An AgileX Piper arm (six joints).
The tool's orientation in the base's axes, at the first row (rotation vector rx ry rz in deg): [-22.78 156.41 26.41]
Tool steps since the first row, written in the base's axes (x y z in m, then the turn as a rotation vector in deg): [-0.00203 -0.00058 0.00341 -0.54 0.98 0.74]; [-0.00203 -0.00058 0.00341 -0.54 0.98 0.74]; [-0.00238 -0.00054 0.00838 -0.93 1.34 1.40]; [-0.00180 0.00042 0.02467 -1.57 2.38 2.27]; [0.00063 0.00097 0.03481 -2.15 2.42 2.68]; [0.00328 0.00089 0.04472 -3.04 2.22 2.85]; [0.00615 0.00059 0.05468 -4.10 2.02 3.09]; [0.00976 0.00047 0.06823 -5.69 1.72 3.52]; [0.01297 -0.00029 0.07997 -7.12 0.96 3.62]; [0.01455 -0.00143 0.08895 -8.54 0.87 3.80]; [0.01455 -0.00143 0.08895 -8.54 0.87 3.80]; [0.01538 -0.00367 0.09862 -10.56 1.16 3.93]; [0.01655 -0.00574 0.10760 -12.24 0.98 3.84]
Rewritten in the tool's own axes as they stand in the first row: [0.00068 0.00103 -0.00382 0.00 1.26 -0.46]; [0.00068 0.00103 -0.00382 0.00 1.26 -0.46]; [-0.00088 0.00250 -0.00832 0.03 1.89 -1.03]; [-0.00772 0.00748 -0.02228 0.06 3.27 -1.61]; [-0.01384 0.00987 -0.03040 0.42 3.60 -2.12]; [-0.01993 0.01156 -0.03848 1.20 3.76 -2.60]; [-0.02619 0.01298 -0.04662 2.11 3.98 -3.18]; [-0.03451 0.01528 -0.05768 3.44 4.34 -4.13]; [-0.04165 0.01665 -0.06747 4.86 4.14 -4.89]; [-0.04620 0.01747 -0.07541 6.09 4.57 -5.49]; [-0.04620 0.01747 -0.07541 6.09 4.57 -5.49]; [-0.05010 0.01773 -0.08457 7.80 5.52 -6.08]; [-0.05408 0.01784 -0.09296 9.39 5.88 -6.54]
